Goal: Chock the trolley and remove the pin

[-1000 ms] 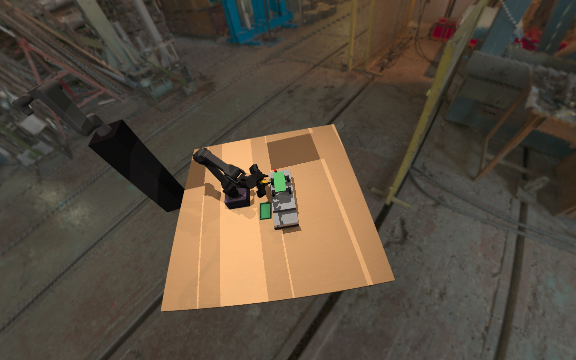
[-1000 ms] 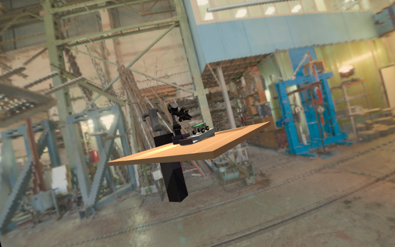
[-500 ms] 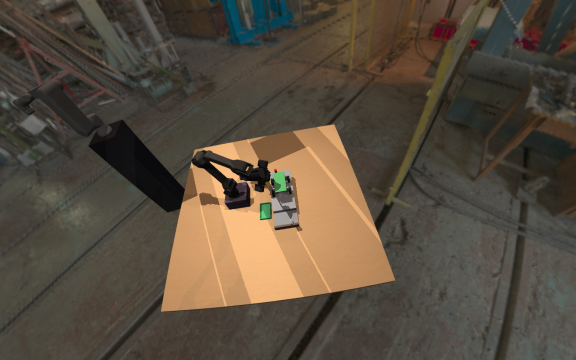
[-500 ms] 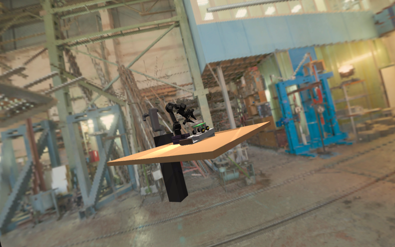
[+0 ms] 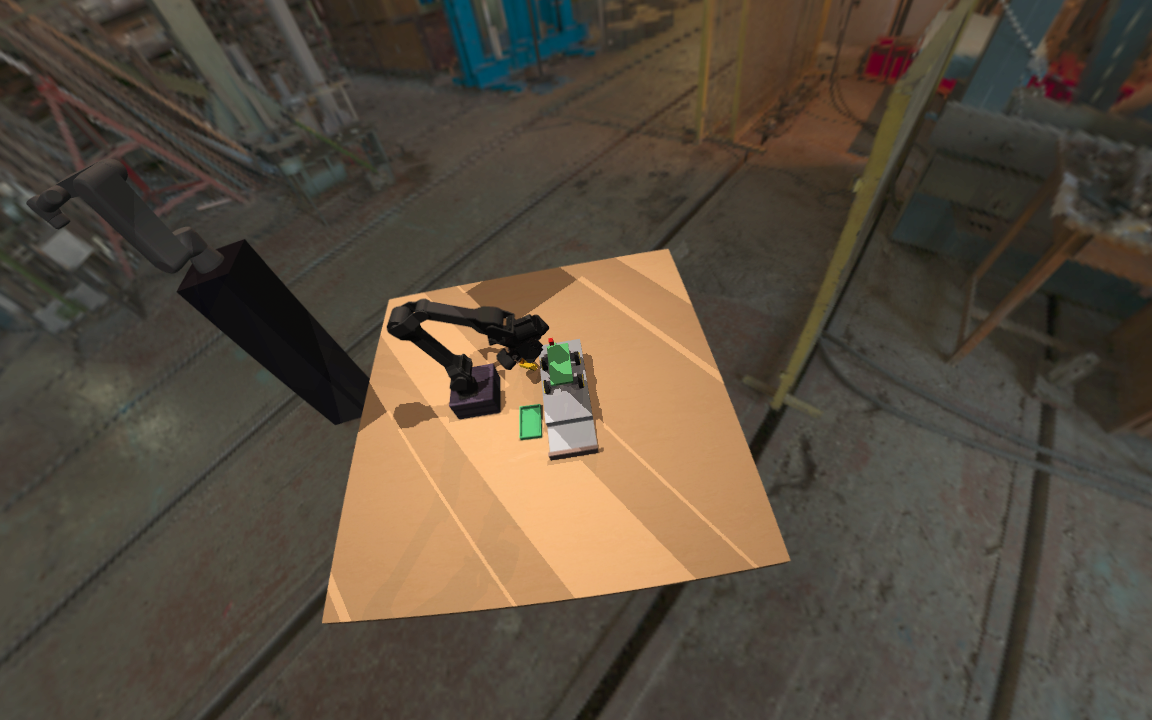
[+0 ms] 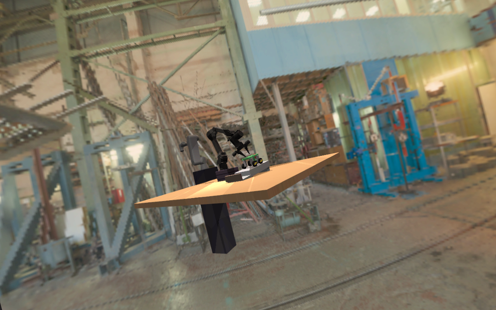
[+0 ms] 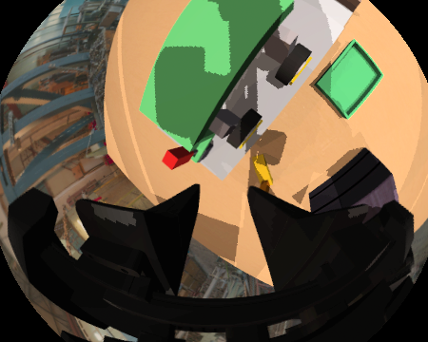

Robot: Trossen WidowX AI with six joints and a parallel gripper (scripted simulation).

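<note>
Right now the yellow chock is 15 cm below my gripper tip, 6 cm to the left of it and 4 cm behind it. Round my gripper tip: red-headed stop pin (6 cm ahead, 4 cm below, 2 cm to the left); brown end stop (33 cm to the right, 14 cm below, 2 cm ahead); trolley (8 cm to the right, 6 cm below, 6 cm ahead).
</note>
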